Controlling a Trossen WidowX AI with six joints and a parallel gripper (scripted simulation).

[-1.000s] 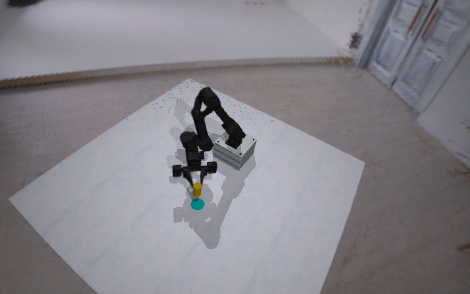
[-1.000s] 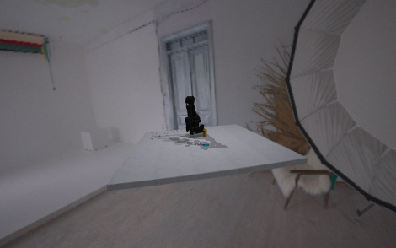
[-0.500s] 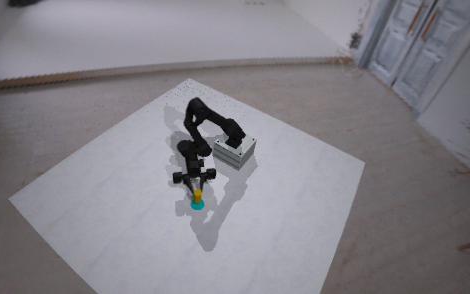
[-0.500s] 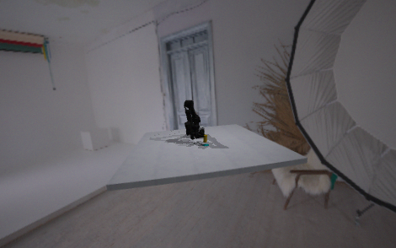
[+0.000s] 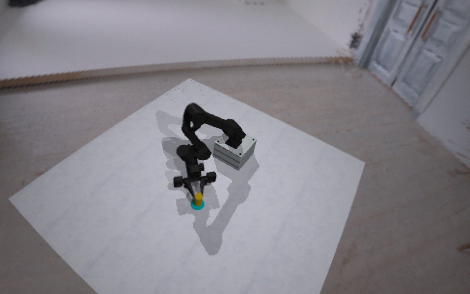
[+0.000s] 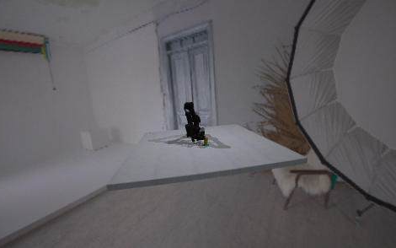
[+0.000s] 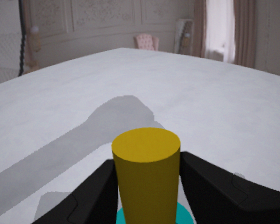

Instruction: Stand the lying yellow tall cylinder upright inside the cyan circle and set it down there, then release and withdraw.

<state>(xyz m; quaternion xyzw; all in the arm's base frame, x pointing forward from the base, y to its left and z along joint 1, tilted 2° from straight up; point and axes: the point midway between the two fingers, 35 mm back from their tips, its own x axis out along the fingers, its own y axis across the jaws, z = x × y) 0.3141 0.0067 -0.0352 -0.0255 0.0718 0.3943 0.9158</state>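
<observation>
The yellow tall cylinder is 20 mm below my gripper tip. Round my gripper tip: cyan circle: 60 mm below.
</observation>
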